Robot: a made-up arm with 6 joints.
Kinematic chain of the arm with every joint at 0, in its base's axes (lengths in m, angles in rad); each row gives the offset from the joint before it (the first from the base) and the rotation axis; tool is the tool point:
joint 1: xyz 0 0 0.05 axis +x
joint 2: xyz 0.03 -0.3 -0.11 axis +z
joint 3: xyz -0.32 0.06 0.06 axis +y
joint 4: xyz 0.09 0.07 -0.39 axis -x
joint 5: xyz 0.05 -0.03 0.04 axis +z
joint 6: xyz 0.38 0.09 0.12 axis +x
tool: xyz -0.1 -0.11 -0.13
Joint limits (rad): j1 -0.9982..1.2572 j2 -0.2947..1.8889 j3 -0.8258..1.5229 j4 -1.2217..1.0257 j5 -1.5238..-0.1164 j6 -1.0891..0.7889
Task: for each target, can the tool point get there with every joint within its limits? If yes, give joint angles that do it. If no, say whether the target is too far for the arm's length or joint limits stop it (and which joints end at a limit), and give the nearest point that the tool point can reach.
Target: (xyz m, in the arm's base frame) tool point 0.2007 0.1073 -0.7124
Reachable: yes | joints 1.0227 1.6582 0.7787 -0.1342 -0.6528 -0.6410
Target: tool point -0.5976 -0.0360 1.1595
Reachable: no: joint limits stop it (at a limit: joint 1, joint 3, joint 5) | nearest point -0.5704 -0.6250 0.7462 | short by 0.720 m
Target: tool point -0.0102 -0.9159 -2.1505
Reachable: no: too far | nearest point 0.0102 -0.5115 -1.1789 | short by 1.053 m
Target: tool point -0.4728 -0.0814 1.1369
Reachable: no: joint limits stop it (at a limit: joint 1, joint 3, joint 5) | nearest point -0.4517 -0.6251 0.7535 | short by 0.666 m
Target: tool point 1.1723 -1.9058 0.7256
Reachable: no: too far | nearest point 0.4659 -1.1049 0.4417 | short by 1.105 m
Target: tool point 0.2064 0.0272 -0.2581
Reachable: yes | joints 0.8654 0.7560 -0.4617 -0.1912 -0.4427 -0.1529
